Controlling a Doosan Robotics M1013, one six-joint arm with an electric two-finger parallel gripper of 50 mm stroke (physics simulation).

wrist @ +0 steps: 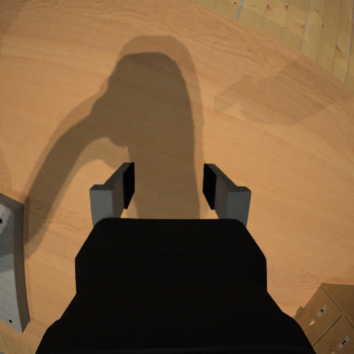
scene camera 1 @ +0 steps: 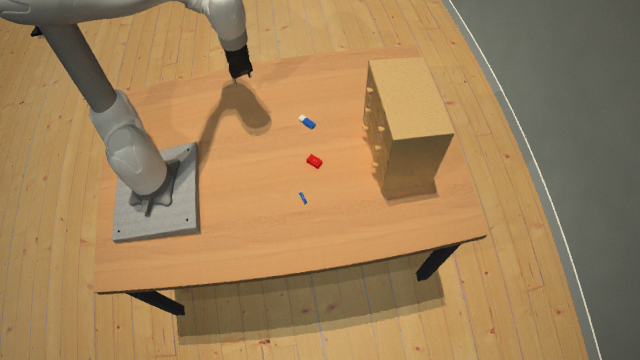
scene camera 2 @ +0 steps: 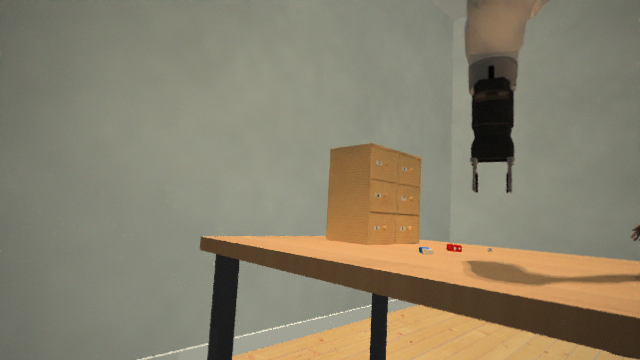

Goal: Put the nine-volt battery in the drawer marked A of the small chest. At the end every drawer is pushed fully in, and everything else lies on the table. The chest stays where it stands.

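Frame: origin at the arm's base, x back, y right, z up, level; metres.
Seen in the pictures: gripper, fingertip midpoint: (scene camera 1: 242, 79) (scene camera 2: 491, 192); arm's base, link origin: (scene camera 1: 154, 183).
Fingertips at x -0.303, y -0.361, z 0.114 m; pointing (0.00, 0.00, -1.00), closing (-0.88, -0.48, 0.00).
Observation:
Offsets run from my fingertips to a thing's top centre.
The small wooden chest @[dz +0.170, dx -0.544, dy +0.209 m] (scene camera 1: 412, 100) (scene camera 2: 348, 195) (wrist: 341, 296) stands at the far end of the table, its six knobbed drawers looking pushed in. In the wrist view two labels read X and H; I cannot tell which drawer is marked A. No object is clearly recognisable as the nine-volt battery. A blue and white block @[dz -0.131, dx -0.228, dy +0.096 m] (scene camera 1: 307, 122) (scene camera 2: 425, 250), a red block @[dz -0.126, dx -0.260, dy +0.260 m] (scene camera 1: 314, 161) (scene camera 2: 454, 248) and a small thin blue item @[dz -0.133, dx -0.228, dy +0.392 m] (scene camera 1: 303, 198) (scene camera 2: 490, 249) lie on the table. My gripper (scene camera 1: 242, 78) (scene camera 2: 492, 189) (wrist: 168, 177) is open and empty, pointing down high above the table, away from these objects.
The robot's grey base plate (scene camera 1: 182, 200) (wrist: 11, 280) is at the opposite end of the table (scene camera 1: 240, 250) (scene camera 2: 300, 257) from the chest. The three small objects lie apart in a rough row between base plate and chest. The arm's shadow falls on the tabletop below the gripper.

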